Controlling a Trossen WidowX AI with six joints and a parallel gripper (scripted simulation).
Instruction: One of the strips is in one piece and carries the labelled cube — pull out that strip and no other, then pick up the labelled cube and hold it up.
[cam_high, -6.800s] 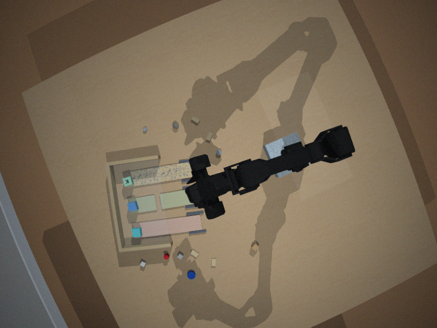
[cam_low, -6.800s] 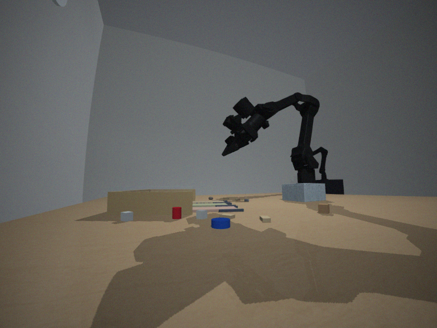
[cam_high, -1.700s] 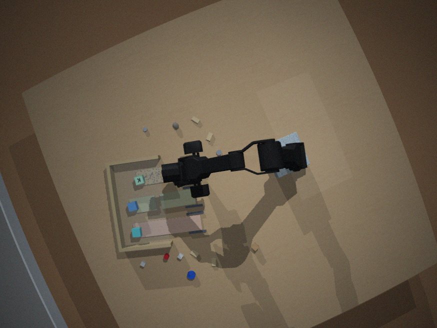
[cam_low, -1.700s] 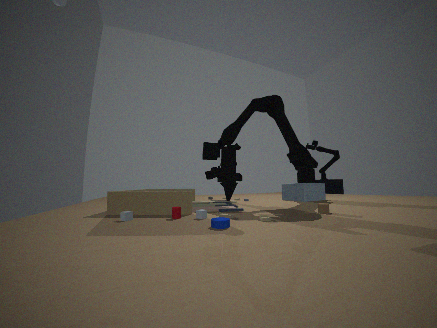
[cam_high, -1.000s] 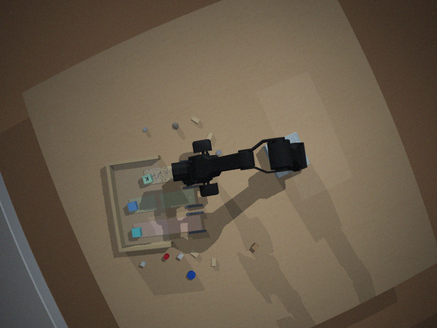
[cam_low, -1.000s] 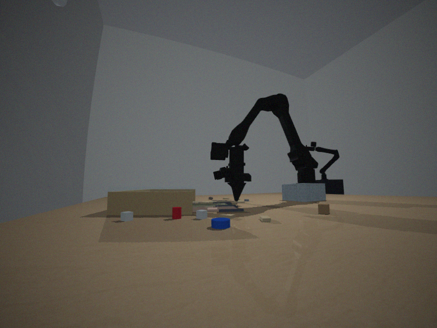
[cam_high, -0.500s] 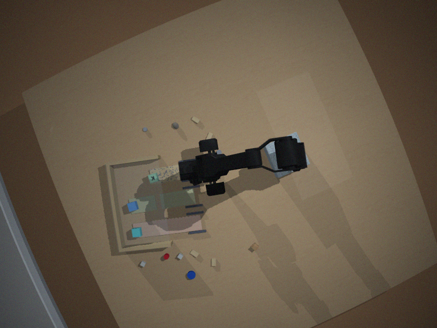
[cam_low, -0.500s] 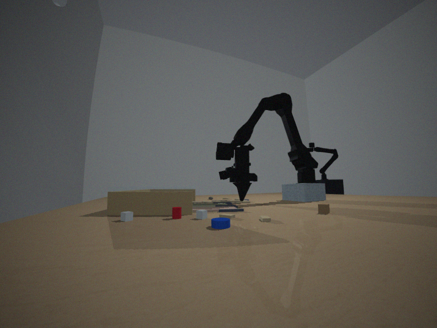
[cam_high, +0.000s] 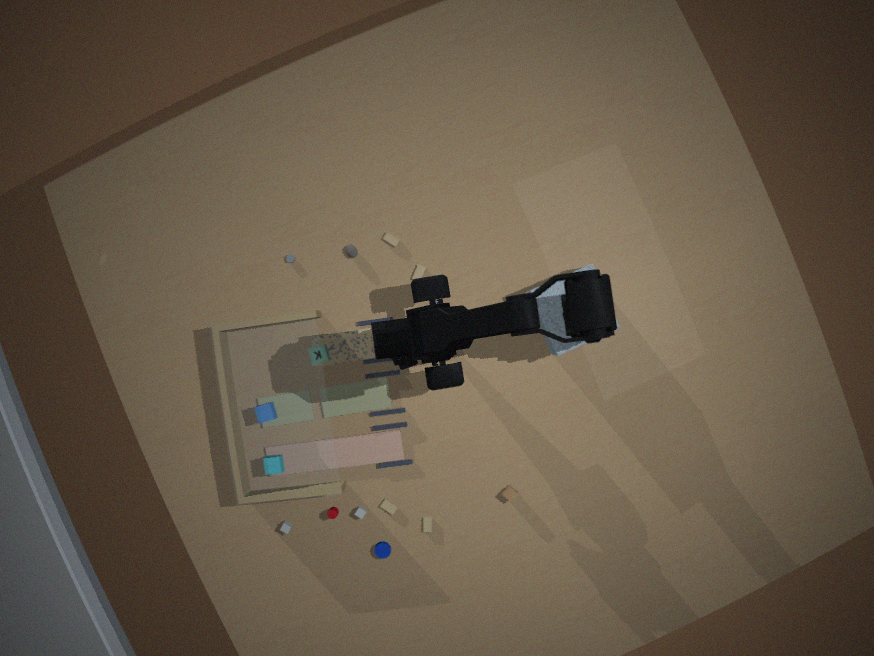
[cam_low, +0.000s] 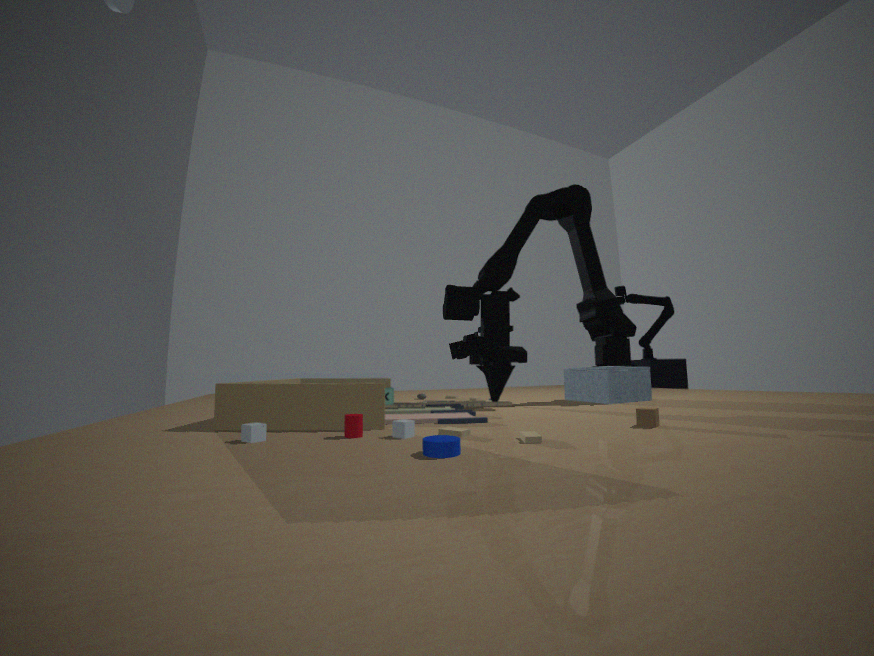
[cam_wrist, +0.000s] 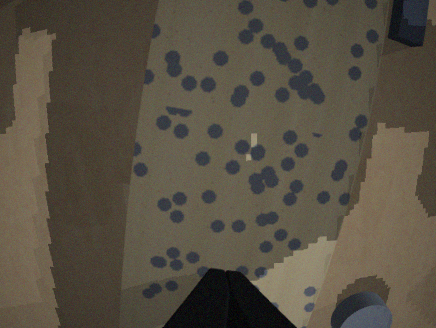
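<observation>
Now: the labelled cube 210 mm ahead of my gripper tip, 20 mm to the right of it and 10 mm above it. The rest, counted from my gripper tip: red cylinder 270 mm ahead, 260 mm to the left, 10 mm above; blue disc 210 mm ahead, 360 mm to the left.
</observation>
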